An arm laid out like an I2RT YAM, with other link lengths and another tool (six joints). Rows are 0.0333 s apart.
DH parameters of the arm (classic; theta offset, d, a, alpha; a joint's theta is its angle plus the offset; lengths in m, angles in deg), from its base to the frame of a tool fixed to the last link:
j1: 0 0.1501 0.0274 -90
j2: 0 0 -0.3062 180
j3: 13.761 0 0.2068 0
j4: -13.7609 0.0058 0.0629 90
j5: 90 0.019 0 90
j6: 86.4 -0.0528 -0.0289 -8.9
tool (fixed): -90 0.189 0 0
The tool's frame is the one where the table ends.
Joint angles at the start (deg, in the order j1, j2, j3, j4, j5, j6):
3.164, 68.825, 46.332, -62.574, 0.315, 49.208
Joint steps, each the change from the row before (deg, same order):
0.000, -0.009, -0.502, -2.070, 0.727, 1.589
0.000, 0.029, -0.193, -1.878, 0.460, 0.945
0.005, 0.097, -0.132, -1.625, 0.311, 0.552
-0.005, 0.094, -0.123, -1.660, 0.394, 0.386
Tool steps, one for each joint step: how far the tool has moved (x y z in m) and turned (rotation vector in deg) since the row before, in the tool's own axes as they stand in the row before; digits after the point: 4 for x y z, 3 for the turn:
0.0089, 0.0045, 0.0011, -0.985, 2.357, 1.732
0.0066, 0.0037, 0.0004, -0.922, 1.862, 1.054
0.0054, 0.0032, 0.0004, -0.909, 1.593, 0.642
0.0055, 0.0032, 0.0003, -0.875, 1.672, 0.466

